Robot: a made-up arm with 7 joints.
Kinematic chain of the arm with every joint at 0, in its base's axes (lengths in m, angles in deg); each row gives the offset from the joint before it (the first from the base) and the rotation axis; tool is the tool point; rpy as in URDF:
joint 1: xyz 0 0 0.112 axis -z
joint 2: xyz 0 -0.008 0.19 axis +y
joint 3: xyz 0 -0.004 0.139 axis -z
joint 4: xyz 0 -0.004 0.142 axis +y
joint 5: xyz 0 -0.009 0.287 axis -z
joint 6: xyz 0 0 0.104 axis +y
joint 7: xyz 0 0 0.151 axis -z
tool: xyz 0 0 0 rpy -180 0 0
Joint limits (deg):
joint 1: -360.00..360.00
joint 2: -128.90..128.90
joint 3: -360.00..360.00
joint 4: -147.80..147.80
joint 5: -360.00..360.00
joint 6: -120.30..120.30
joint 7: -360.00..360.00
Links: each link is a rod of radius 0.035 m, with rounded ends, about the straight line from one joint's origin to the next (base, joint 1, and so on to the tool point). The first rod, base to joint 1, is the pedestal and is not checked.
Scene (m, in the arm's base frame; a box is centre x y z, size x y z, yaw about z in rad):
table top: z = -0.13
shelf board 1: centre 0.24 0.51 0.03 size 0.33 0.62 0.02 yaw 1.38
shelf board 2: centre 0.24 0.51 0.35 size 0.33 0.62 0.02 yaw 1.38
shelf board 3: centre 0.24 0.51 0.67 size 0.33 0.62 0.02 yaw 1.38
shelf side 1: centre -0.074 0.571 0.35 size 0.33 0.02 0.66 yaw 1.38
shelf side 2: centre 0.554 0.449 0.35 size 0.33 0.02 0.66 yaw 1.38
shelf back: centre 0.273 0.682 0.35 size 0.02 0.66 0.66 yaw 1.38
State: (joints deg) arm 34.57 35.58 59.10 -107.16 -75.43 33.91 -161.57
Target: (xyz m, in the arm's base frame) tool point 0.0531 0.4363 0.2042
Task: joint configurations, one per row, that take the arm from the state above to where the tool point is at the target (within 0.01 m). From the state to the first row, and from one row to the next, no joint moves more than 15 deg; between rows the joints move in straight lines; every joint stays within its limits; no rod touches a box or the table.
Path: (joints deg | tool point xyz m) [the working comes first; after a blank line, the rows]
Joints at the target: 46.44 -20.17 46.01 -122.24 -76.27 17.37 -161.57
Straight joint move there: touches shelf board 2.

1: 47.80 38.69 59.61 -111.55 -76.96 31.58 -161.95 | 0.2720 0.3595 0.5057
2: 61.03 41.81 60.13 -115.94 -78.50 29.25 -162.33 | 0.3309 0.2916 0.4748
3: 74.27 44.92 60.64 -120.33 -80.03 26.91 -162.72 | 0.3705 0.2164 0.4460
4: 87.50 48.03 61.16 -124.72 -81.56 24.58 -163.10 | 0.3910 0.1393 0.4194
5: 100.73 51.15 61.67 -129.11 -83.10 22.25 -163.48 | 0.3941 0.0652 0.3954
6: 86.91 38.95 62.30 -131.64 -78.21 21.00 -158.54 | 0.3560 0.1787 0.3481
7: 73.09 26.75 62.93 -134.16 -73.32 19.75 -153.61 | 0.2901 0.2627 0.2967
8: 59.27 14.55 63.56 -136.69 -68.43 18.51 -148.67 | 0.2119 0.3122 0.2448
9: 45.45 2.35 64.19 -139.22 -63.55 17.26 -143.74 | 0.1364 0.3291 0.1964
10: 31.62 -9.85 64.82 -141.74 -58.66 16.01 -138.80 | 0.0753 0.3217 0.1554
11: 39.03 -15.01 55.42 -131.99 -67.47 16.69 -150.19 | 0.0698 0.3815 0.1848
12: 46.44 -20.17 46.01 -122.24 -76.27 17.37 -161.57 | 0.0531 0.4363 0.2042

